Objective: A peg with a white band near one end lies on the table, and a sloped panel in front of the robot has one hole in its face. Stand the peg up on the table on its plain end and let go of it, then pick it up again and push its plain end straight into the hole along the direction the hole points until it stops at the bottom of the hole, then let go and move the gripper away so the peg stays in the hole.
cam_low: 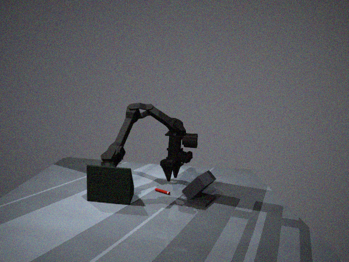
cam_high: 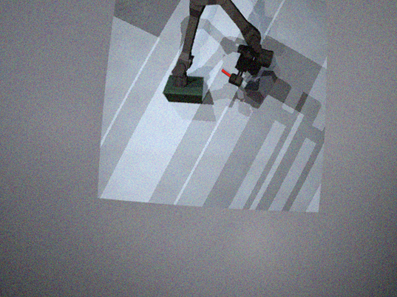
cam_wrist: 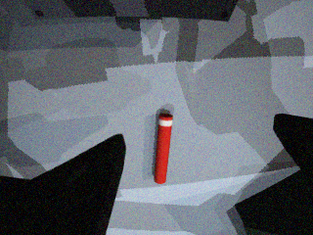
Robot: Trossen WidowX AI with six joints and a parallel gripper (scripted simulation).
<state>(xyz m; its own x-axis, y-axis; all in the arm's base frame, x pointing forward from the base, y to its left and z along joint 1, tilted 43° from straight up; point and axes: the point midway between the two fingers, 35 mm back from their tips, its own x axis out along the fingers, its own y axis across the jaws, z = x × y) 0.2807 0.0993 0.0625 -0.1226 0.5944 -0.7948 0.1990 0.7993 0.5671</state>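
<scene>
My gripper tip is now 8 cm above the red peg, 3 cm to the right of it and 3 cm past it. From my gripper tip the other things lie so: grey sloped panel (13 cm ahead, 1 cm to the right, 1 cm below); then dark base plate (15 cm ahead, 8 cm below, 2 cm to the right).
</scene>
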